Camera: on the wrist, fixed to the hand. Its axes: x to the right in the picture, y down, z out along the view.
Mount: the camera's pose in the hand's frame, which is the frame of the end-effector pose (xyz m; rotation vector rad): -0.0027 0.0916 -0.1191 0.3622 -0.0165 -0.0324
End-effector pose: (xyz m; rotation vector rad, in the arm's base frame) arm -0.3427 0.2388 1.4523 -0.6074 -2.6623 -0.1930
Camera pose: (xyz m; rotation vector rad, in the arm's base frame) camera -0.2580 0.2938 1.5636 -0.4486 -2.6296 0.2816
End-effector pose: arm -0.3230 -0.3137 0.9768 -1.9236 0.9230 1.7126
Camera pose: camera -0.3027 -0.4586 1.0110 -1.6735 1.1029 1.4245
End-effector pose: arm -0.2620 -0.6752 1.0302 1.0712 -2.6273 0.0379
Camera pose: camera -0.2913 -0.5910 1.1512 1.2277 -2.6797 0.5171
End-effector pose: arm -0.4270 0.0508 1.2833 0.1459 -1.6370 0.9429
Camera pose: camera -0.3859 0.1869 1.2347 0.4266 -1.4612 1.2091
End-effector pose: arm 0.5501 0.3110 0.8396 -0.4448 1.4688 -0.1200
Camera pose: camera 0.4163 0.3698 0.8046 -0.1741 1.3873 -0.4001
